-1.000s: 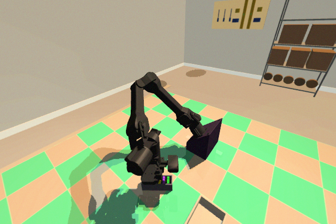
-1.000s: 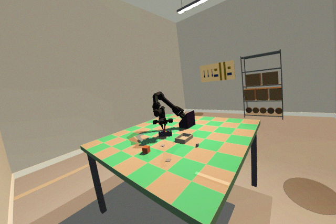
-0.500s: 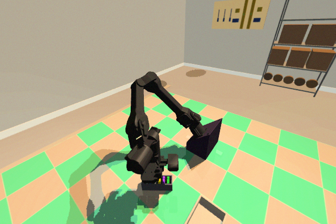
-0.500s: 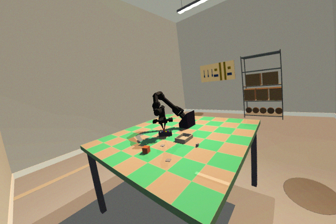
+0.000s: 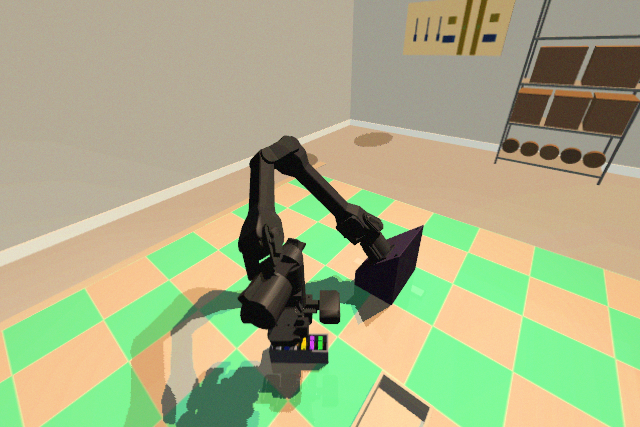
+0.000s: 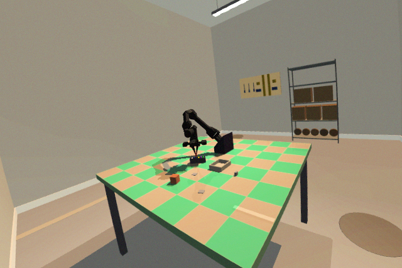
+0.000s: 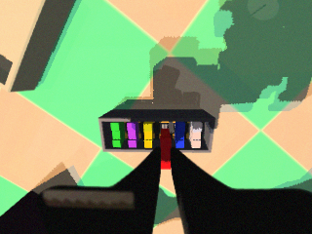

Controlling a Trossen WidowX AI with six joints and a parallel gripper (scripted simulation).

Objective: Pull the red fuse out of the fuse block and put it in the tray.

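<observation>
Now: the blue fuse 1 cm ahead of my gripper tip, 1 cm to the right of it and 5 cm below it. Round my gripper tip: yellow fuse 1 cm behind, 1 cm to the left, 5 cm below; white fuse 2 cm ahead, 3 cm to the right, 5 cm below; red fuse 1 cm below.
</observation>
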